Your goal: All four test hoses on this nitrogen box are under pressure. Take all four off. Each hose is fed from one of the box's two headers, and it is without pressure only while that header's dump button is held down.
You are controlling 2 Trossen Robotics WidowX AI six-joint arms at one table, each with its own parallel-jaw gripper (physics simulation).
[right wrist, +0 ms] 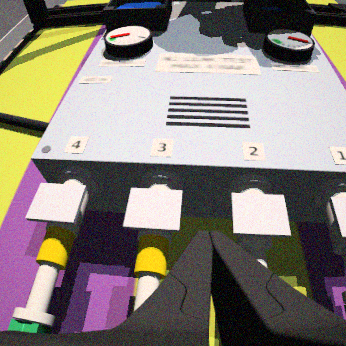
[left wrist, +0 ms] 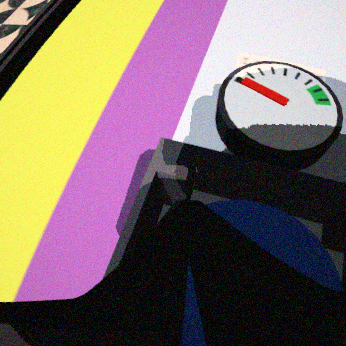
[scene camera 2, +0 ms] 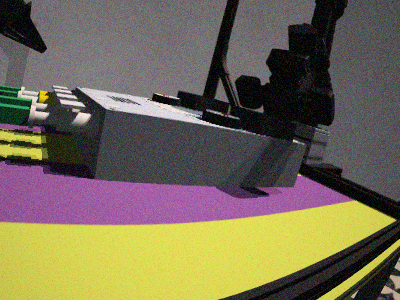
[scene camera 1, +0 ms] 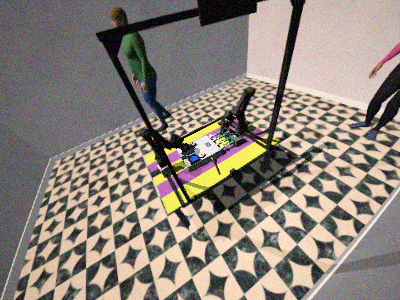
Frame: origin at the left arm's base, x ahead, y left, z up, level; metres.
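Where they show: left gripper, between the fingertips: [right wrist: 298, 20] [left wrist: 186, 211] [scene camera 2: 263, 125] [scene camera 1: 186, 145]; right gripper, between the fingertips: [right wrist: 207, 240] [scene camera 2: 44, 51] [scene camera 1: 219, 134]; left arm's base, origin of its link: [scene camera 2: 307, 125] [scene camera 1: 163, 164]; right arm's base, origin of its link: [scene camera 1: 241, 124].
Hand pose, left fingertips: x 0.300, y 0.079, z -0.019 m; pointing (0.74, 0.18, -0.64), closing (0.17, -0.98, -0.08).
Observation:
Each offset is from my left fingertips to the top centre of the thing. "spot": to the spot under its first point.
The grey nitrogen box [scene camera 1: 206, 146] [scene camera 2: 184, 149] [right wrist: 206, 130] stands on the striped table. Four hoses with white tags sit in its ports: hose 4 @[spot: 0.268 m right, 0.280 m ahead, 0.028 m down] [right wrist: 51, 254] and hose 3 @[spot: 0.200 m right, 0.289 m ahead, 0.028 m down] [right wrist: 151, 261] with yellow collars, hose 2 @[spot: 0.127 m right, 0.267 m ahead, 0.016 m down] [right wrist: 261, 213], and hose 1 @[spot: 0.074 m right, 0.273 m ahead, 0.016 m down] [right wrist: 338, 213] at the picture's edge. My right gripper [right wrist: 207, 240] [scene camera 1: 223, 128] is shut and empty, low between hoses 3 and 2. My left gripper [left wrist: 186, 211] [scene camera 1: 187, 147] is shut and empty, its tips down on a blue dump button @[0.023 m right, 0.027 m back, 0.003 m down] [left wrist: 274, 240]. The gauge @[spot: 0.034 m right, 0.055 m ahead, 0.002 m up] [left wrist: 279, 103] [right wrist: 289, 42] beside it has its red needle far from the green mark. The other gauge [right wrist: 128, 38] has its needle at green; its blue button @[0.210 m right, 0.056 m back, 0.003 m up] [right wrist: 139, 5] [scene camera 1: 193, 158] is free.
A black rod @[spot: 0.355 m right, 0.073 m ahead, 0.080 m down] [scene camera 1: 215, 165] [right wrist: 20, 121] stands beside the box. A small dark box @[spot: 0.328 m right, 0.417 m ahead, 0.035 m down] [scene camera 1: 239, 141] sits near the hose ends. Black frame posts [scene camera 1: 285, 74] rise around the table. A person in a green top [scene camera 1: 139, 65] walks behind it.

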